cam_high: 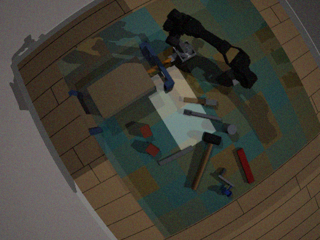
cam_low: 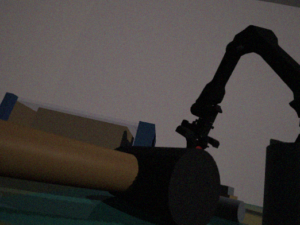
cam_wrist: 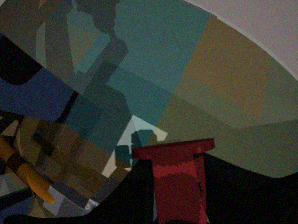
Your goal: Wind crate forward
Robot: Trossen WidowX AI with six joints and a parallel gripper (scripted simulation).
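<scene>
The red-knobbed crank lies 5 cm to the left of my gripper tip and 2 cm below it. Also, from my gripper tip: grey winch 1 cm behind, 11 cm to the left, 10 cm below; then red knob 1 cm behind, 2 cm to the left, 1 cm above; then blue steel frame 16 cm ahead, 10 cm to the left, 2 cm below.
</scene>
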